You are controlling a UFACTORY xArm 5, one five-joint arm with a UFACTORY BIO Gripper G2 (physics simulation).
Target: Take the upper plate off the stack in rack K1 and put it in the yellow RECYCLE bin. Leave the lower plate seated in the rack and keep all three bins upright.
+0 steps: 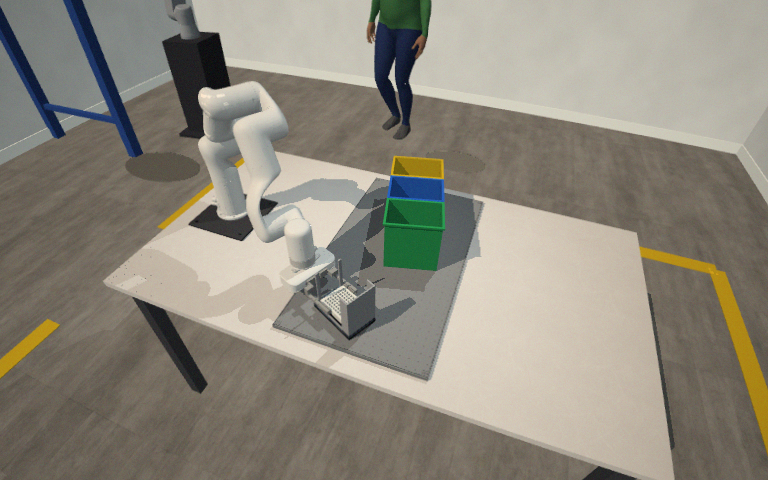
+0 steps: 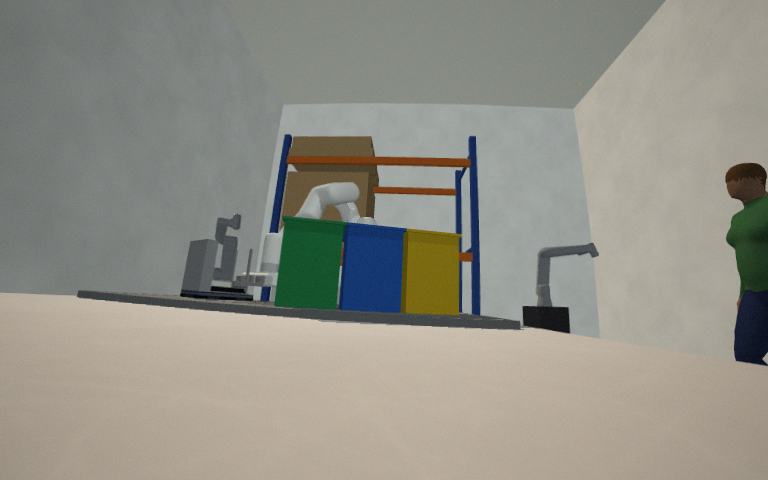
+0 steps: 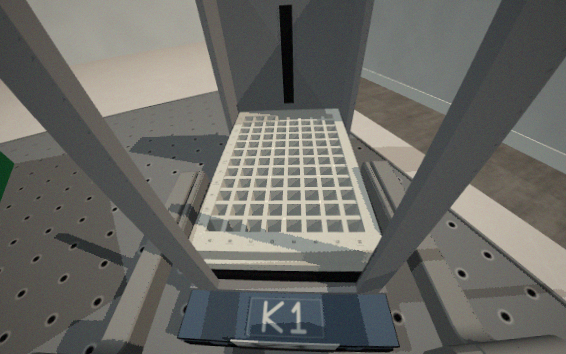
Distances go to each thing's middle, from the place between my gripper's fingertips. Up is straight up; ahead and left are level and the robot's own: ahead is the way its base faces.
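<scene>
White plate point(image 3: 287, 195): my hand is 1 cm to the left of it and 1 cm short of it. Going by their middles, of the things named here the white plate is the nearest to my hand and the yellow bin point(image 2: 430, 269) the farthest from it. Counted from my hand, the yellow bin is 5 cm above, 11 cm ahead and 54 cm to the left; the blue bin point(image 2: 371, 279) is 5 cm above, 13 cm ahead and 41 cm to the left; the green bin point(image 2: 308, 277) is 5 cm above, 14 cm ahead and 28 cm to the left.
</scene>
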